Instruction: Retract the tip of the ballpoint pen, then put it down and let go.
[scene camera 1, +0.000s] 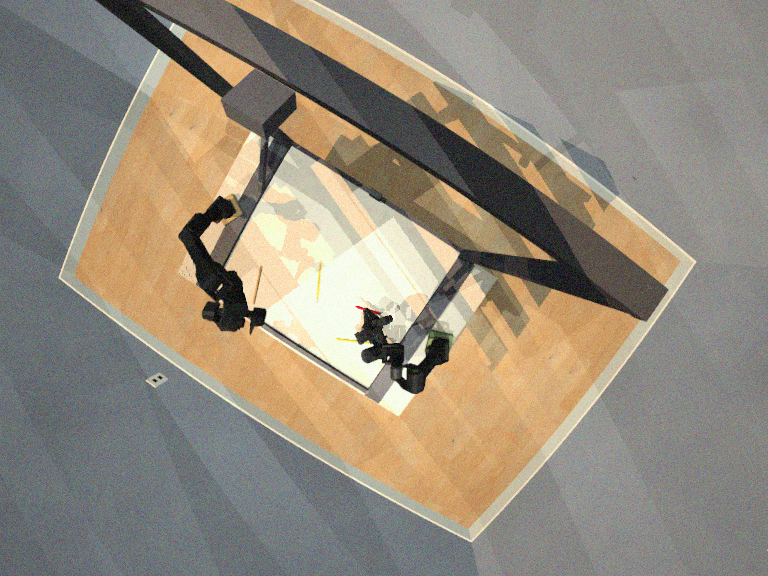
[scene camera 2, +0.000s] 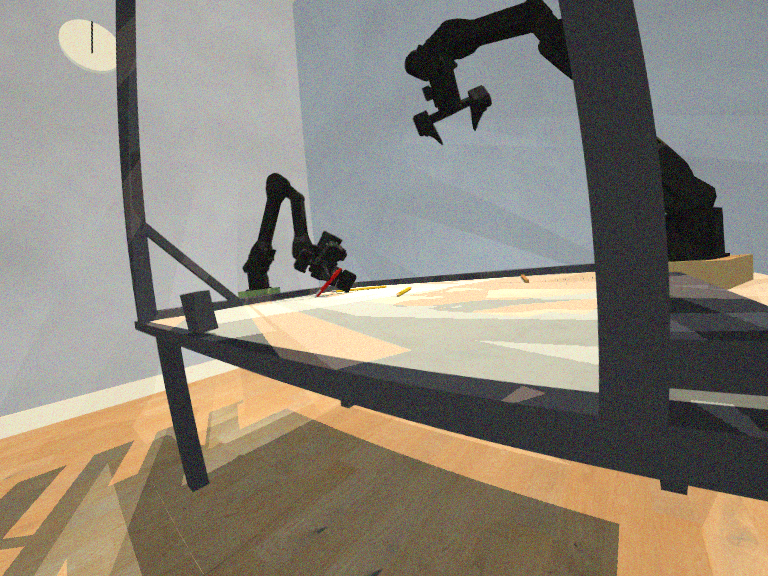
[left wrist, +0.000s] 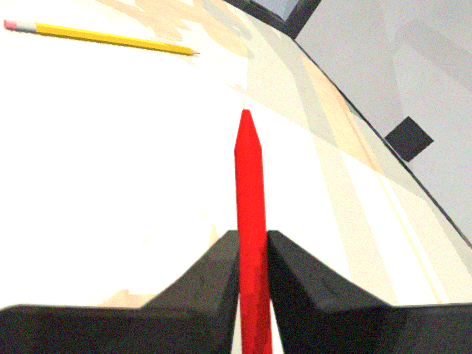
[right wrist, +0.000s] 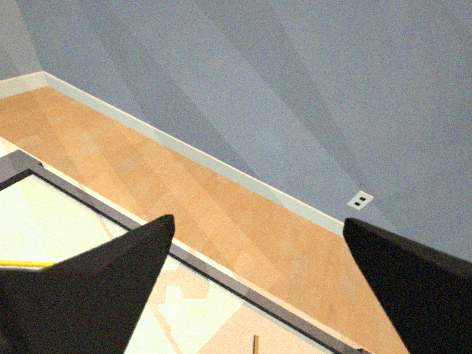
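Where they show: left gripper, between the fingertips: (scene camera 1: 365, 308) (scene camera 2: 331, 280) (left wrist: 252, 241); right gripper, between the fingertips: (scene camera 1: 236, 332) (scene camera 2: 458, 136) (right wrist: 258, 224); left arm's base, origin of its link: (scene camera 1: 439, 345) (scene camera 2: 259, 289); right arm's base, origin of its link: (scene camera 1: 227, 209) (scene camera 2: 691, 259).
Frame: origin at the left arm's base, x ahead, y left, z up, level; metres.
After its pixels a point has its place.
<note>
The red ballpoint pen (scene camera 1: 359, 307) @(x 0.359, y -0.092, z 0.028 m) (scene camera 2: 335, 274) @(x 0.355, y -0.094, z 0.021 m) (left wrist: 249, 185) @(x 0.351, y -0.086, z 0.023 m) is held tilted. Its lower end is at or just above the table top (scene camera 2: 471, 334) @(x 0.725, y -0.580, z -0.038 m); contact is unclear. In the left wrist view its tapered end points up the picture, with a faint thin pale tip against the white table. The other end is hidden below the frame. My left gripper (scene camera 1: 369, 311) @(x 0.338, y -0.088, z 0.007 m) (scene camera 2: 329, 282) @(x 0.338, y -0.088, z 0.007 m) (left wrist: 252, 241) @(x 0.338, y -0.088, z 0.007 m) is shut on the pen, low over the table. My right gripper (scene camera 1: 232, 327) @(x 0.710, y 0.003, z 0.352 m) (scene camera 2: 459, 136) @(x 0.710, y 0.003, z 0.352 m) (right wrist: 258, 224) @(x 0.710, y 0.003, z 0.352 m) is open and empty, high above the table's edge, far from the pen.
A yellow pencil (scene camera 1: 318, 282) @(x 0.558, y -0.147, z -0.032 m) (scene camera 2: 404, 291) @(x 0.563, y -0.171, z -0.034 m) (left wrist: 115, 41) @(x 0.553, y -0.140, z -0.034 m) lies mid-table. Another yellow pencil (scene camera 1: 344, 339) @(x 0.402, y 0.076, z -0.033 m) (scene camera 2: 370, 288) @(x 0.385, y 0.074, z -0.036 m) lies close to the left gripper. A brown pencil (scene camera 1: 258, 285) @(x 0.827, y -0.075, z -0.032 m) (scene camera 2: 524, 279) @(x 0.822, y -0.126, z -0.033 m) (right wrist: 256, 345) @(x 0.833, y -0.003, z -0.032 m) lies near the right arm. A dark frame post (scene camera 2: 620, 217) @(x 0.782, y -0.711, z 0.028 m) stands at the table's edge.
</note>
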